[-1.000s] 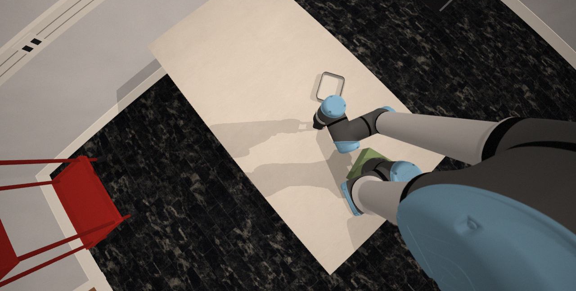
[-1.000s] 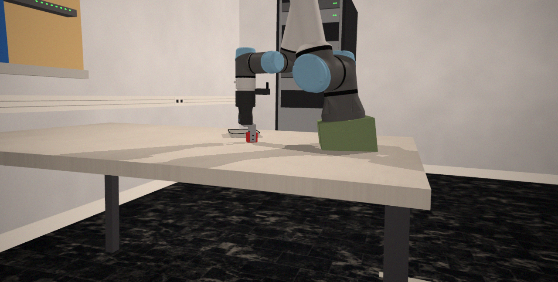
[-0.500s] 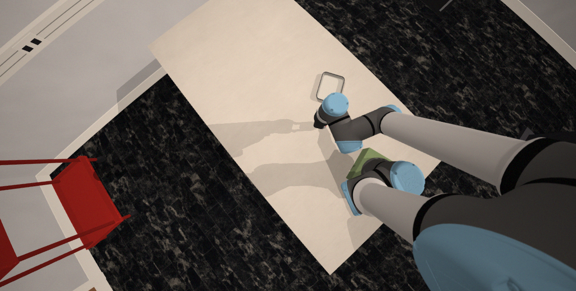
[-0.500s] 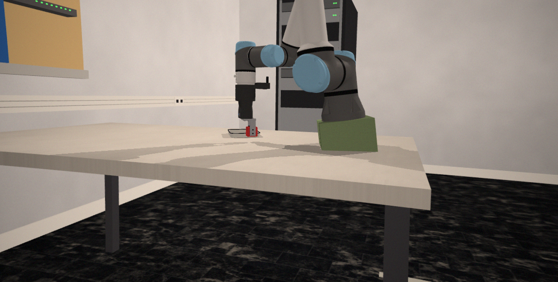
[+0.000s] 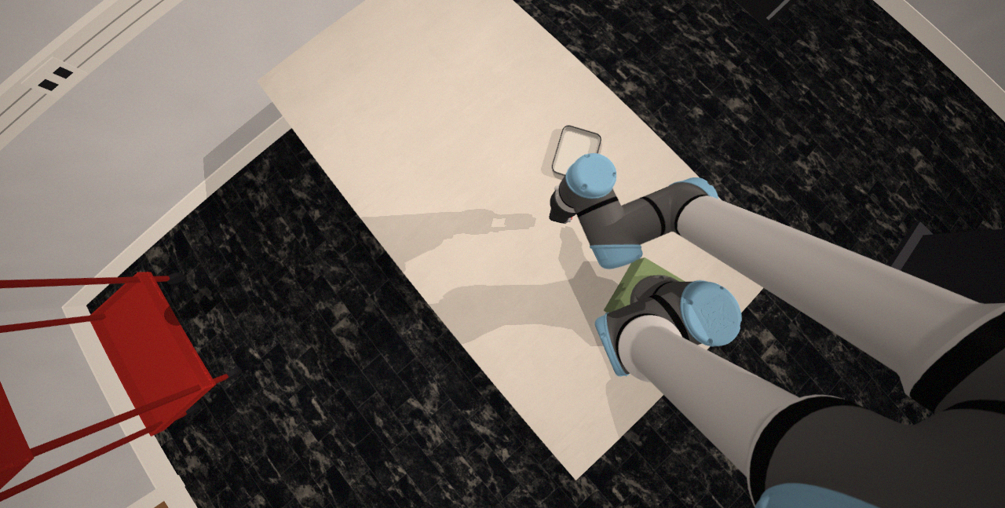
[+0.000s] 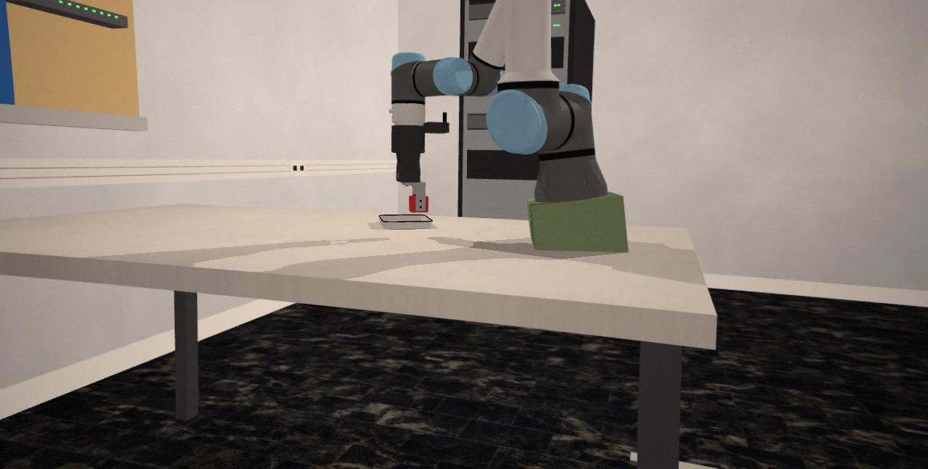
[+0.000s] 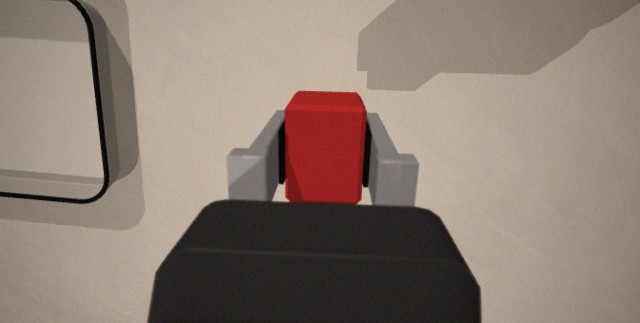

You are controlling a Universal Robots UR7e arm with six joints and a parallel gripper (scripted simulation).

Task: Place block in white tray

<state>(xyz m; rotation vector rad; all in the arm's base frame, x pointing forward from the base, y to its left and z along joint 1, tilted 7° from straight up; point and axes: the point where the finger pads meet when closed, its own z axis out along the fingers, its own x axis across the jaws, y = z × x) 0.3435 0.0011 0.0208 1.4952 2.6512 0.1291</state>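
Right now the white tray is 190 mm to the right of my hand, 110 mm ahead of it and 60 mm below it. The rest, counted from my hand: red block (right at my hand).
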